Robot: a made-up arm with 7 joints. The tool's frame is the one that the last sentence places.
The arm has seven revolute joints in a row. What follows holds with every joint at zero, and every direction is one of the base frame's. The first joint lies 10 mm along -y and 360 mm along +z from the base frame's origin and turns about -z. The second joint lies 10 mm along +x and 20 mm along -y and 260 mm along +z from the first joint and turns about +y. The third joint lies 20 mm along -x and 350 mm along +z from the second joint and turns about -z. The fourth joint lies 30 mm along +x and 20 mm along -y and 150 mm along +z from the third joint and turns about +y. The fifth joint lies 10 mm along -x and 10 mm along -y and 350 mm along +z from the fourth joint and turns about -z. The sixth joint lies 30 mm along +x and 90 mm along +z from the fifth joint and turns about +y. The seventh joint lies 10 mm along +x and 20 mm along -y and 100 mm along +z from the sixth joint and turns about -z. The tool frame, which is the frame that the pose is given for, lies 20 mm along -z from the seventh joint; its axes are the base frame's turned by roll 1.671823, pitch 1.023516 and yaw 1.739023 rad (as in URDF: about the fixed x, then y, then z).
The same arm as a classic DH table. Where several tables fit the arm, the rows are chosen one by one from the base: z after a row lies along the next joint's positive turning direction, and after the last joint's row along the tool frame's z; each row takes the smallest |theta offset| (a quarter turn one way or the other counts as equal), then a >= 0, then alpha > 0; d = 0 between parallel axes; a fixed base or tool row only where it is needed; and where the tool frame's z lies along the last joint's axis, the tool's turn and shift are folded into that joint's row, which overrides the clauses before.
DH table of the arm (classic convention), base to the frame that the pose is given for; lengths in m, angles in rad. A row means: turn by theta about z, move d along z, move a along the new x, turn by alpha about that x. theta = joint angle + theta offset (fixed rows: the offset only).
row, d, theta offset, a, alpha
base (fixed), 0, -1.5708, 0.01, 3.1416
joint 1, -0.62, -1.5708, 0.01, 1.5708
joint 2, -0.02, 0, -0.02, -1.5708
joint 3, -0.5, 0, 0.03, 1.5708
joint 4, -0.03, 0, -0.01, -1.5708
joint 5, -0.44, 0, 0.03, 1.5708
joint 6, -0.02, 0, 0.01, -1.5708
joint 7, -0.08, 1.4889, 0, 1.5183
tool (fixed), 0, 2.1158, 0, 0

